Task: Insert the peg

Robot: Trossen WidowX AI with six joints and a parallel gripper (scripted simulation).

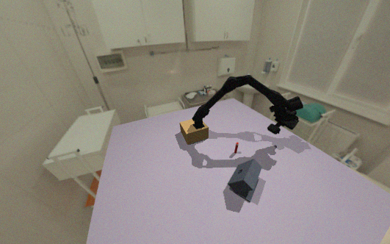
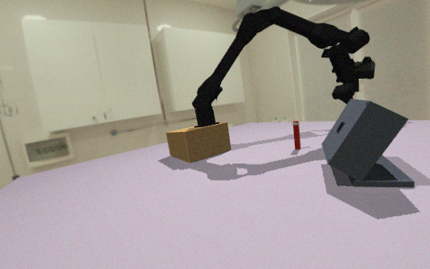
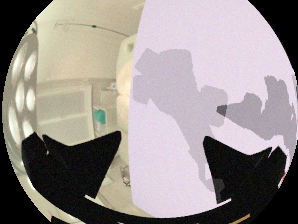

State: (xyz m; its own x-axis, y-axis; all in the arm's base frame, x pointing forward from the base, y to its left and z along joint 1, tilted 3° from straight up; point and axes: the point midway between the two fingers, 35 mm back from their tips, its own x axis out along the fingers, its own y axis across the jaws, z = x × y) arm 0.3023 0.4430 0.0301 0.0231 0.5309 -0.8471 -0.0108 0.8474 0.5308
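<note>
Right now my gripper tip is 330 mm to the left of the red peg, 50 mm past it and 50 mm above it. The rest, counted from my gripper tip: dark grey sloped panel 430 mm to the right, 120 mm ahead, 40 mm below.
</note>
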